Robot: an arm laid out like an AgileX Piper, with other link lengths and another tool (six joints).
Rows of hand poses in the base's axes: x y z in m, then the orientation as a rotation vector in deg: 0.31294, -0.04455, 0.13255, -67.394, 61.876, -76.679; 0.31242, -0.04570, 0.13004, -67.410, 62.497, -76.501; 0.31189, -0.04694, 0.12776, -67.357, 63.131, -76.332; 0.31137, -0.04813, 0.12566, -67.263, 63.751, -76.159; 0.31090, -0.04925, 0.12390, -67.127, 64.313, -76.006; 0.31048, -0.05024, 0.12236, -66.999, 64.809, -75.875; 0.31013, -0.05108, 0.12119, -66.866, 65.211, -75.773; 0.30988, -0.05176, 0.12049, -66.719, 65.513, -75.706; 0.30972, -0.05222, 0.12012, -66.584, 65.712, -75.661; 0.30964, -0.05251, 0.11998, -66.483, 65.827, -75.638; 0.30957, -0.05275, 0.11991, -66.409, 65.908, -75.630; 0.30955, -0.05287, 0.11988, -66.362, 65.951, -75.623
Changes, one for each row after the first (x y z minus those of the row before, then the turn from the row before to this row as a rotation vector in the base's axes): -0.00052, -0.00115, -0.00251, 0.273, 0.405, -0.252; -0.00053, -0.00124, -0.00228, 0.311, 0.367, -0.278; -0.00052, -0.00119, -0.00210, 0.333, 0.335, -0.275; -0.00047, -0.00112, -0.00176, 0.328, 0.272, -0.261; -0.00042, -0.00099, -0.00154, 0.291, 0.234, -0.235; -0.00035, -0.00084, -0.00117, 0.250, 0.171, -0.199; -0.00025, -0.00068, -0.00070, 0.210, 0.097, -0.165; -0.00016, -0.00046, -0.00037, 0.161, 0.041, -0.115; -0.00008, -0.00029, -0.00014, 0.105, 0.008, -0.073; -0.00007, -0.00024, -0.00007, 0.071, 0.003, -0.057; -0.00002, -0.00012, -0.00003, 0.044, -0.003, -0.030
